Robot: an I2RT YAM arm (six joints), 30 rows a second.
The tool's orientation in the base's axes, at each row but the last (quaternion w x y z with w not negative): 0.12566 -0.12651 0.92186 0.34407; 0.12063 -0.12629 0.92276 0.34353; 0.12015 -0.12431 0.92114 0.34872; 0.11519 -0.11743 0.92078 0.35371; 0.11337 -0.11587 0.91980 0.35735
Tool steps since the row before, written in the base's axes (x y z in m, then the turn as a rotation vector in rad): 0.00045 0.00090 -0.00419 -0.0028 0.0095 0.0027; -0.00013 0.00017 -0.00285 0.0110 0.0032 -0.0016; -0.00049 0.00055 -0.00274 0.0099 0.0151 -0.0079; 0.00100 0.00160 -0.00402 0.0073 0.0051 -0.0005; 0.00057 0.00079 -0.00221 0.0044 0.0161 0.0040
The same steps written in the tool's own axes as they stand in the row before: 0.00078 -0.00201 0.00373 0.0004 0.0095 0.0039; 0.00098 -0.00155 0.00219 -0.0103 -0.0021 0.0048; 0.00122 -0.00113 0.00230 -0.0091 0.0030 0.0172; 0.00003 -0.00165 0.00412 -0.0074 0.0012 0.0048; 0.00000 -0.00100 0.00220 -0.0075 0.0128 0.0087
